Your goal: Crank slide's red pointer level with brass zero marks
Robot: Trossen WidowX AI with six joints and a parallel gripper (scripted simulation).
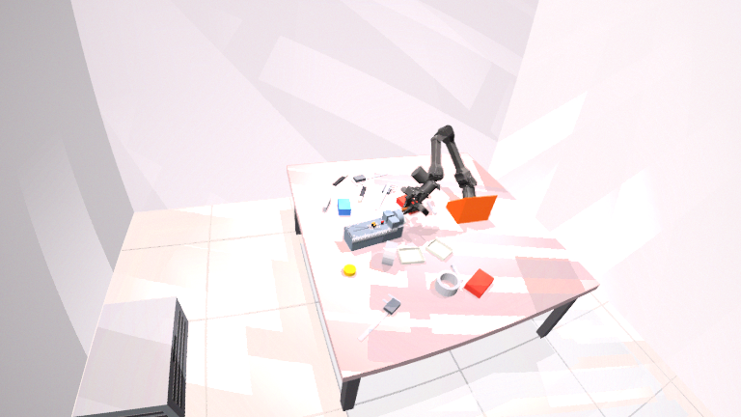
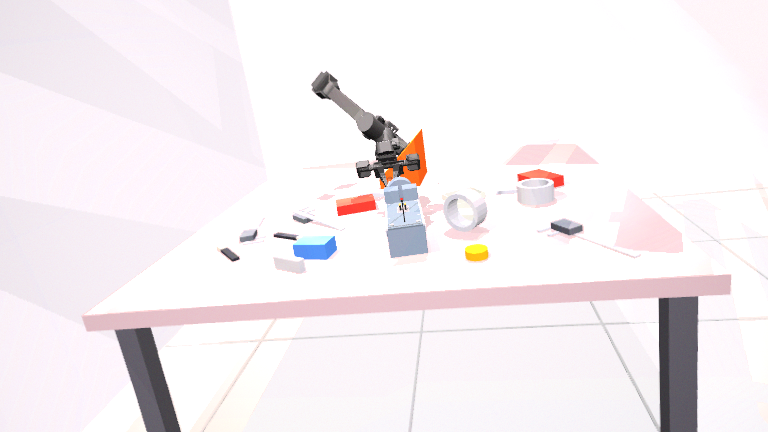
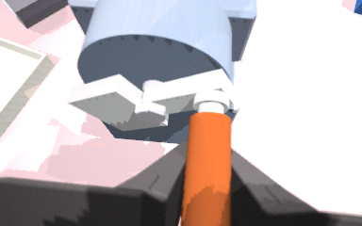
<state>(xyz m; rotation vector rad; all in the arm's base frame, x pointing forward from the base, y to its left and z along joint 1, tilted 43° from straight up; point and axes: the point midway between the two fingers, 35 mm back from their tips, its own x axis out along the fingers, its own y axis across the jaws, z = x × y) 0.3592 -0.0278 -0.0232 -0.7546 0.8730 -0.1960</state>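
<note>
My gripper tip is 12 cm short of the red pointer and 4 cm to the right of it. Round my gripper tip: orange handle (2 cm behind, 2 cm above); yellow disc (32 cm ahead, 22 cm to the left, 7 cm below); blue block (23 cm ahead, 18 cm to the right, 6 cm below).
</note>
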